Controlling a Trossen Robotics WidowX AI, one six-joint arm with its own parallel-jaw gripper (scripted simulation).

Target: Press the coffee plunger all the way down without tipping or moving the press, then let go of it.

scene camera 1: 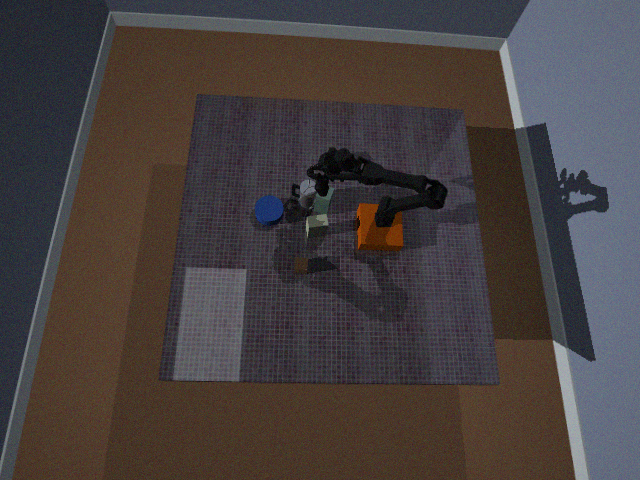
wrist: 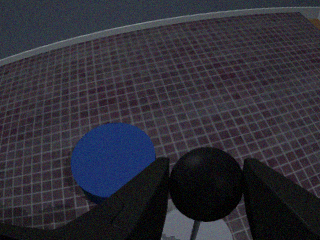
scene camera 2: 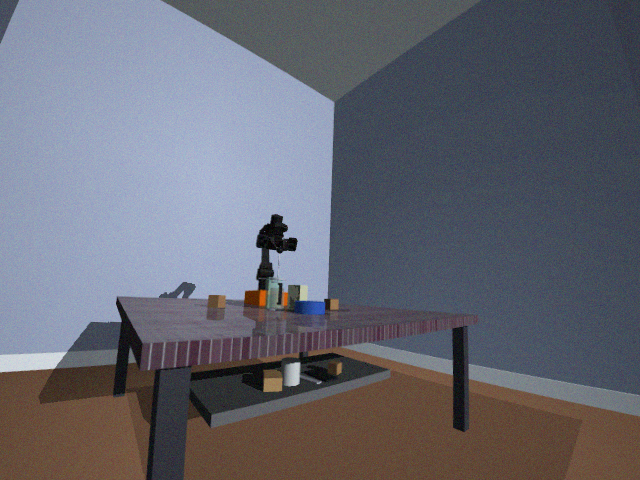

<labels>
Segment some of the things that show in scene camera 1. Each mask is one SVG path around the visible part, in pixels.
My gripper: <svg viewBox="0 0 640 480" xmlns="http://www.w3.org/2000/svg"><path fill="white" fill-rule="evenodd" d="M334 147L330 147L328 152L320 155L318 164L310 166L313 170L323 171L324 175L321 175L320 172L317 174L307 174L308 177L316 180L314 187L321 197L325 197L330 188L328 186L329 180L331 182L334 182L334 180L344 182L342 170L334 159L334 154L337 152L337 149Z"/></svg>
A blue disc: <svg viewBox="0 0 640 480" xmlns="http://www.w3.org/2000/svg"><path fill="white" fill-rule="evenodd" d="M268 195L256 202L255 215L260 223L271 226L281 221L284 208L280 199Z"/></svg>
</labels>
